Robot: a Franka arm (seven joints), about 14 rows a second.
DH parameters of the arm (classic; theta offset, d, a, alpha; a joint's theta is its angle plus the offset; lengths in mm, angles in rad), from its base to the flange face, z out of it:
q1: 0 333 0 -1.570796
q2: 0 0 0 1.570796
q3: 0 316 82.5 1.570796
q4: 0 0 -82.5 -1.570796
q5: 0 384 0 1.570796
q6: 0 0 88 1.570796
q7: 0 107 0 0
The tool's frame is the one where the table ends.
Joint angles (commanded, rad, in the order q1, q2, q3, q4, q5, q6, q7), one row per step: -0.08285, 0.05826, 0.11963, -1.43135, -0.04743, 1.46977, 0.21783; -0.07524, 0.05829, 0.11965, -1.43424, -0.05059, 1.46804, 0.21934; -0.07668, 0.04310, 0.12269, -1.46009, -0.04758, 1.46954, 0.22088; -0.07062, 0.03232, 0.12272, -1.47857, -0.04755, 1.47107, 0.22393; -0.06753, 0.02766, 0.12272, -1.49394, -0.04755, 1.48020, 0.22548; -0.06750, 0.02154, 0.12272, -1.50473, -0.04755, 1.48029, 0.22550; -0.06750, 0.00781, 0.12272, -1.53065, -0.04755, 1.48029, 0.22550; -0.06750, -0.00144, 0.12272, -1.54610, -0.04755, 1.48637, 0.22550; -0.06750, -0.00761, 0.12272, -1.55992, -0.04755, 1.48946, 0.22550; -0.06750, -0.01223, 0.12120, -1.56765, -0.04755, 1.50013, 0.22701; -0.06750, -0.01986, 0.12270, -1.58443, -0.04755, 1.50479, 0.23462; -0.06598, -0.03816, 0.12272, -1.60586, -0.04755, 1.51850, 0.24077
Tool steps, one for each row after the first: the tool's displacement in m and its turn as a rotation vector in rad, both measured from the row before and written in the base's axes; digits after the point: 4 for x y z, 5 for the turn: -0.0003, 0.0039, -0.0015, -0.00335, 0.00445, 0.00582; -0.0046, 0.0016, -0.0034, 0.00086, 0.00923, 0.00050; -0.0033, 0.0037, -0.0024, -0.00170, 0.00605, 0.00320; -0.0006, 0.0019, -0.0038, -0.00074, 0.00152, 0.00200; -0.0020, 0.0002, -0.0016, -0.00100, 0.00458, 0.00005; -0.0045, 0.0003, -0.0045, -0.00236, 0.01218, 0.00005; -0.0023, 0.0002, -0.0016, -0.00115, 0.00013, 0.00029; -0.0018, 0.0001, -0.0028, -0.00101, 0.00456, 0.00014; -0.0003, -0.0006, -0.0002, -0.00023, -0.00761, -0.00251; -0.0022, 0.0010, -0.0033, -0.00162, 0.00410, -0.00589; -0.0044, 0.0013, 0.0009, -0.00197, -0.01087, -0.00397
